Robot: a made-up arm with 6 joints. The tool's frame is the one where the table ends. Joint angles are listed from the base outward.
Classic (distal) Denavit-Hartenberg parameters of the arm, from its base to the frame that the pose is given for. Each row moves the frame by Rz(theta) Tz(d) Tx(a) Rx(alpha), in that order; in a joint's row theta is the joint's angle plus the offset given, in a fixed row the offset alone. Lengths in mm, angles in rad.
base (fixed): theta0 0; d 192.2; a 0; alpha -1.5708
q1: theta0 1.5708; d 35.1; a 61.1; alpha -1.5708
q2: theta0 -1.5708; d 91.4; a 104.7; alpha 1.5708
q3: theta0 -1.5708; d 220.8; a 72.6; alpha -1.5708
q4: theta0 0; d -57.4; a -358.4; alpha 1.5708
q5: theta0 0; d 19.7; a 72.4; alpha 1.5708
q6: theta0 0; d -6.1; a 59.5; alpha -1.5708
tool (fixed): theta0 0; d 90.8; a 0; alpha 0
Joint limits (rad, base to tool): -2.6..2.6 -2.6..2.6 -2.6..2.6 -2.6..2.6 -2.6..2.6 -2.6..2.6
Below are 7 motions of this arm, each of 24 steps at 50 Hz.
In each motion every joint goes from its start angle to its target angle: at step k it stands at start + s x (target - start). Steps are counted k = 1, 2, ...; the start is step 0. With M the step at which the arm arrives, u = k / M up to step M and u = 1 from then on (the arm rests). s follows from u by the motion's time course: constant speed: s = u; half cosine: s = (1 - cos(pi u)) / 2; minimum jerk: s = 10 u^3 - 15 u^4 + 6 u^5.
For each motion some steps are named. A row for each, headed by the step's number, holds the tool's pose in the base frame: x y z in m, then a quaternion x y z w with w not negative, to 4 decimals.
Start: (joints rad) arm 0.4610 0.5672 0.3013 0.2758 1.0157 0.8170
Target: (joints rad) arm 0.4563 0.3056 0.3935 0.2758 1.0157 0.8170
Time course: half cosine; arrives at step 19
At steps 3, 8, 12, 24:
3: -0.1340 0.2834 0.5883 0.1941 0.1495 0.5412 0.8044
8: -0.1227 0.2477 0.6068 0.2328 0.1300 0.5403 0.7981
12: -0.1126 0.2094 0.6223 0.2715 0.1089 0.5389 0.7899
24: -0.1047 0.1726 0.6337 0.3062 0.0884 0.5374 0.7808

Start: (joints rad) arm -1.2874 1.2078 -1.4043 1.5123 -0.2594 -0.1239
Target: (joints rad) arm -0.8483 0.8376 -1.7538 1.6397 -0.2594 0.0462
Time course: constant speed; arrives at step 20
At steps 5, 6, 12, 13, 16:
5: -0.2490 0.4032 0.1172 0.5324 -0.1503 -0.5625 0.6145
6: -0.2585 0.3980 0.1231 0.5349 -0.1407 -0.5617 0.6152
12: -0.3096 0.3644 0.1639 0.5508 -0.0820 -0.5602 0.6133
13: -0.3172 0.3585 0.1715 0.5535 -0.0720 -0.5604 0.6119
16: -0.3379 0.3399 0.1954 0.5616 -0.0417 -0.5621 0.6058

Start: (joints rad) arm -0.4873 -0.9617 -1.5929 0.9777 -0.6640 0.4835
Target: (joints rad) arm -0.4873 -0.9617 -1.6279 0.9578 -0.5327 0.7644
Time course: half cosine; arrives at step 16
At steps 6, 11, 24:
6: -0.3173 -0.3504 0.3915 0.3538 0.5089 -0.5281 0.5804
11: -0.3127 -0.3503 0.4080 0.3392 0.4520 -0.5520 0.6132
24: -0.3110 -0.3498 0.4161 0.3315 0.4240 -0.5633 0.6269

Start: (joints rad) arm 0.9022 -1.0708 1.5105 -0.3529 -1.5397 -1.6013
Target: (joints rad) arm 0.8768 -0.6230 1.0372 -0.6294 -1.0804 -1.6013
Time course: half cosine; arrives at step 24
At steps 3, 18, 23, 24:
3: -0.0577 -0.0880 0.0090 0.6173 0.7201 0.2058 0.2410
18: -0.0705 -0.0687 0.1008 0.5544 0.7325 0.1442 0.3677
23: -0.0703 -0.0633 0.1153 0.5366 0.7324 0.1329 0.3974
24: -0.0703 -0.0631 0.1157 0.5360 0.7324 0.1325 0.3983

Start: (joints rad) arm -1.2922 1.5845 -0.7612 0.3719 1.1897 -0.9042
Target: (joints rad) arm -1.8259 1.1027 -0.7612 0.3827 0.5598 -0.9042
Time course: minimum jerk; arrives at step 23
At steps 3, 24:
3: 0.3263 0.3886 -0.0565 -0.3207 0.0584 -0.4810 0.8139
24: 0.1358 0.4215 0.0819 0.0751 -0.3289 -0.4368 0.8339

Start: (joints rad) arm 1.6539 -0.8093 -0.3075 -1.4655 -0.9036 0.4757
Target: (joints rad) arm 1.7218 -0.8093 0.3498 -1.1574 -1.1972 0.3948
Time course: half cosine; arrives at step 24
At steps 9, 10, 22, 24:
9: -0.0819 0.0677 0.4191 -0.2730 -0.0123 -0.7360 0.6193
10: -0.0834 0.0616 0.4204 -0.2563 0.0024 -0.7453 0.6154
22: -0.1050 -0.0077 0.4153 -0.0948 0.1583 -0.7982 0.5734
24: -0.1058 -0.0098 0.4146 -0.0904 0.1628 -0.7987 0.5722

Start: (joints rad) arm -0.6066 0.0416 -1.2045 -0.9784 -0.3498 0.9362
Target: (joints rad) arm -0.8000 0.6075 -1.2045 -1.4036 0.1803 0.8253
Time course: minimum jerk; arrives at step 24
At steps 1, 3, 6, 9, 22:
1: -0.1551 0.3127 0.0202 -0.3052 -0.7517 -0.5674 0.1410
3: -0.1518 0.3115 0.0169 -0.3086 -0.7552 -0.5616 0.1378
6: -0.1325 0.3034 -0.0011 -0.3287 -0.7735 -0.5286 0.1193
9: -0.0948 0.2830 -0.0316 -0.3722 -0.8002 -0.4629 0.0825
22: 0.0417 0.1495 -0.0841 0.5933 0.7757 0.2026 0.0725

